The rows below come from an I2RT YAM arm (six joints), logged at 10 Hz.
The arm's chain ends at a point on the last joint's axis. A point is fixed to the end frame.
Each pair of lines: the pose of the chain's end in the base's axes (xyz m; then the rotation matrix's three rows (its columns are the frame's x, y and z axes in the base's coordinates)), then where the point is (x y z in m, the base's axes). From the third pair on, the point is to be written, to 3 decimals.
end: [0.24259 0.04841 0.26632], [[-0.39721 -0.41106 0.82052], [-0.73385 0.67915 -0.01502], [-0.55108 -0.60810 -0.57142]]
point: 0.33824 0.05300 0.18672
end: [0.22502 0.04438 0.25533], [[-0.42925 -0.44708 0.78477], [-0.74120 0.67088 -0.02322], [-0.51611 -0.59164 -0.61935]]
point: 0.31573 0.04783 0.17008
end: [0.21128 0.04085 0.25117], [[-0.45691 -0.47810 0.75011], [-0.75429 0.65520 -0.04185], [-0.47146 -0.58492 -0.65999]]
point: 0.297 0.042 0.161
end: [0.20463 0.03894 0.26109], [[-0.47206 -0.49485 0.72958], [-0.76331 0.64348 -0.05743], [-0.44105 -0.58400 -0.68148]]
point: 0.288 0.038 0.168
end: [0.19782 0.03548 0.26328], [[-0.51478 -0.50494 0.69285], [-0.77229 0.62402 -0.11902], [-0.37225 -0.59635 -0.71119]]
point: 0.276 0.026 0.167
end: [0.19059 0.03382 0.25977], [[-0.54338 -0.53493 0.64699], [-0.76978 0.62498 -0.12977], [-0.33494 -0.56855 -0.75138]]
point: 0.263 0.023 0.159
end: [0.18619 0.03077 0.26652], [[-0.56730 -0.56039 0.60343], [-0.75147 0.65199 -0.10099], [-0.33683 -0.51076 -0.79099]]
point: 0.253 0.024 0.161
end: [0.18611 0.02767 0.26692], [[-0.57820 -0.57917 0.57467], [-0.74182 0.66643 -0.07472], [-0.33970 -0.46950 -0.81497]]
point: 0.249 0.025 0.159
